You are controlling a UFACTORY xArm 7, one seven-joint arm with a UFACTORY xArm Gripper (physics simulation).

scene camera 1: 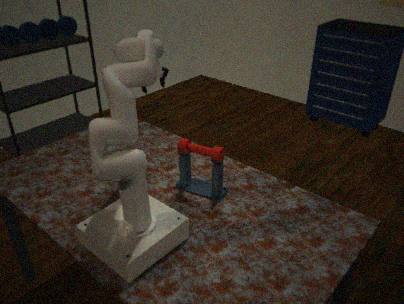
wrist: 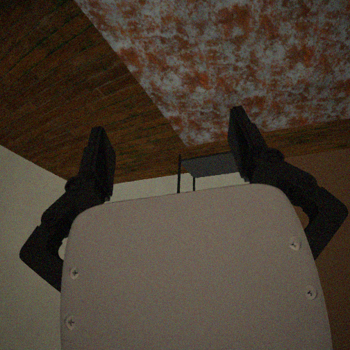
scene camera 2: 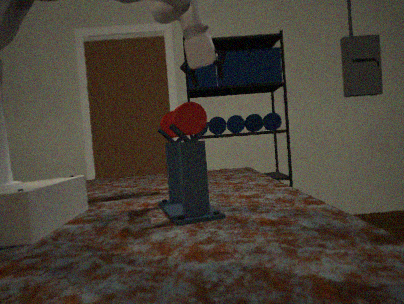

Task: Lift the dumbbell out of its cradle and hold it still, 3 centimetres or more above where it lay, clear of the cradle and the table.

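Places are measured from the arm's base along level axes (x ahead, y left, z up), in metres.
Where they show: gripper, fingertip midpoint: (scene camera 1: 154, 89) (scene camera 2: 209, 83); arm's base, link origin: (scene camera 1: 139, 225).
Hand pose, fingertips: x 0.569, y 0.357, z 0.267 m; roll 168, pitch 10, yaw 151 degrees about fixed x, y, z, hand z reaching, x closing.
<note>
Each offset is from my fingertips to the top centre of the thing. Level surfaces: height alone.
A red dumbbell @[dx -0.157, dy -0.365, dz -0.119 m] (scene camera 1: 202, 150) (scene camera 2: 190, 118) lies level across the top of a blue-grey cradle @[dx -0.157, dy -0.365, dz -0.160 m] (scene camera 1: 185, 170) (scene camera 2: 195, 175), which has two upright posts on a flat base. In scene camera 2 it is seen nearly end-on, its ends resting between dark prongs. The cradle stands on the mottled orange and grey table @[dz -0.354 m] (scene camera 1: 280, 240) (scene camera 2: 300, 250) (wrist: 210, 50). My gripper (scene camera 1: 154, 88) (scene camera 2: 207, 82) (wrist: 168, 130) is wide open, with no object between its fingers. It is well above the dumbbell and apart from it. The dumbbell and cradle do not show in the wrist view.
The arm's white base block (scene camera 1: 157, 245) (scene camera 2: 45, 205) stands on the table beside the cradle. A dark shelf rack (scene camera 1: 50, 92) (scene camera 2: 286, 115) with round blue weights stands beyond the table. A blue drawer cabinet (scene camera 1: 350, 75) stands on the floor farther off.
</note>
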